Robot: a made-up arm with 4 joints.
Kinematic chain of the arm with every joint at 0, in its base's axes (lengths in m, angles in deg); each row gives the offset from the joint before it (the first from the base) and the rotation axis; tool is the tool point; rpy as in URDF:
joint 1: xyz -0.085 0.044 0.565 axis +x
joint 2: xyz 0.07 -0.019 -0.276 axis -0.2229 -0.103 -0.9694
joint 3: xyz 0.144 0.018 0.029 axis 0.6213 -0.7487 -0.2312
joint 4: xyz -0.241 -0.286 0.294 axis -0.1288 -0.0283 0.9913
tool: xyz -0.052 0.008 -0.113 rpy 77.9 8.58 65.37
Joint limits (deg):
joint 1: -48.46..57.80
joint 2: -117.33..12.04
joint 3: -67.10..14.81
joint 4: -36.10..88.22
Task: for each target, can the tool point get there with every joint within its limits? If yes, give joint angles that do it. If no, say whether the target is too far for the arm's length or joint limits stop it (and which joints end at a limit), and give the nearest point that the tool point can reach.
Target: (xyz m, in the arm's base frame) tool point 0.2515 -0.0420 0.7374
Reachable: yes | joints -20.09 -38.16 -46.58 64.41
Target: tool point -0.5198 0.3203 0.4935
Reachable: no: joint limits stop it (at a limit: joint 1, joint 2, joint 3) | nearest point -0.2430 0.0678 0.3046 | short by 0.420 m
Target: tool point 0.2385 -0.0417 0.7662
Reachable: yes | joints -13.40 -8.33 -59.74 78.71
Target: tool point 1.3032 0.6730 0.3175
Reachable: no: too far | nearest point 0.3618 0.3168 0.3885 | short by 1.009 m
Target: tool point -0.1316 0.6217 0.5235
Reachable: no: joint limits stop it (at a limit: joint 2, joint 3, joint 4) | nearest point 0.1373 0.3465 0.5433 | short by 0.385 m
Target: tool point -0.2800 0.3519 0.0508
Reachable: no: joint limits stop it (at a limit: joint 1, joint 3) | nearest point -0.2393 0.0399 0.2376 | short by 0.366 m
